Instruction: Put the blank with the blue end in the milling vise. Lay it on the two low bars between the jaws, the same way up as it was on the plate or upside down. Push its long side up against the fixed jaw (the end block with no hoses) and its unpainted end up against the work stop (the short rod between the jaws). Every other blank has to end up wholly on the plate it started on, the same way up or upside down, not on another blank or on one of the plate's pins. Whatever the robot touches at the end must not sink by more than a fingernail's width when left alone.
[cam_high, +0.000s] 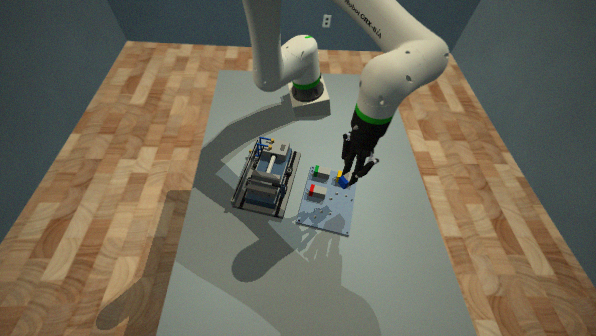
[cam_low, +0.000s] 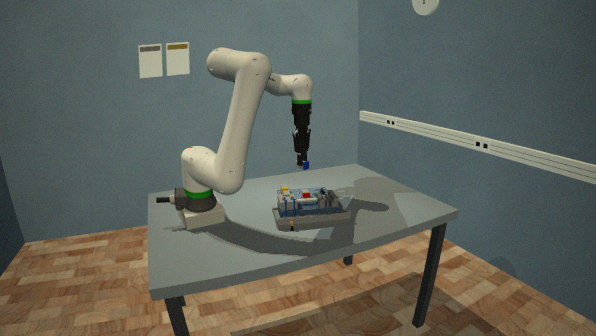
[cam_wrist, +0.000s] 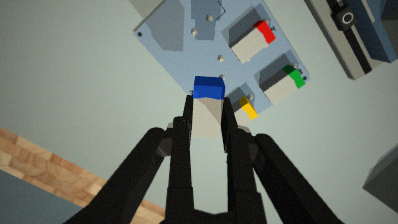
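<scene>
Right now the moving jaw is 1 cm behind my hand, 28 cm to the right of it and 11 cm below it. Also, from my hand: yellow-ended blank 9 cm behind, 1 cm to the left, 16 cm below; then red-ended blank 1 cm behind, 9 cm to the right, 16 cm below; then plate 5 cm to the right, 18 cm below.
</scene>
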